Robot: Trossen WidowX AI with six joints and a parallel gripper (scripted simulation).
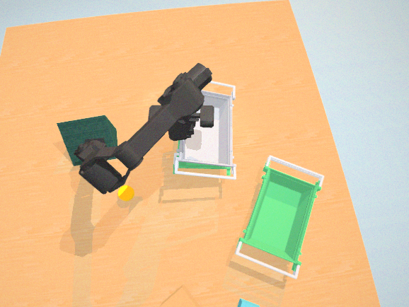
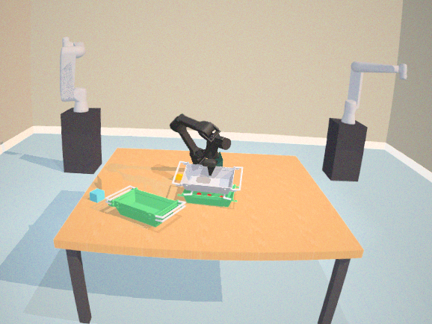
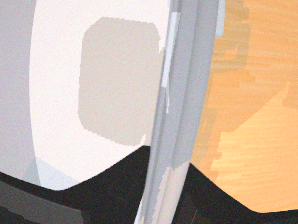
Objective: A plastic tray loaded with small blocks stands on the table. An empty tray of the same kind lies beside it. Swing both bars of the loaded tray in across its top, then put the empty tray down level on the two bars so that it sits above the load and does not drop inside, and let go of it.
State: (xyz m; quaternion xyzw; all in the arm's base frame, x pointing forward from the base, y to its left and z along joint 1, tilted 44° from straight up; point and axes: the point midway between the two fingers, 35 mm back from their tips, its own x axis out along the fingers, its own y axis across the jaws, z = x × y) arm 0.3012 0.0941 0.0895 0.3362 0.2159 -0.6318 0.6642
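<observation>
Right now the grey tray is 7 cm ahead of my gripper tip, 1 cm to the right of it and 1 cm above it. From my gripper tip the other things lie so: yellow disc (22 cm behind, 17 cm to the right, 10 cm below); tan box (54 cm to the right, 8 cm below, 5 cm behind); cyan cube (56 cm to the right, 13 cm ahead, 9 cm below).
</observation>
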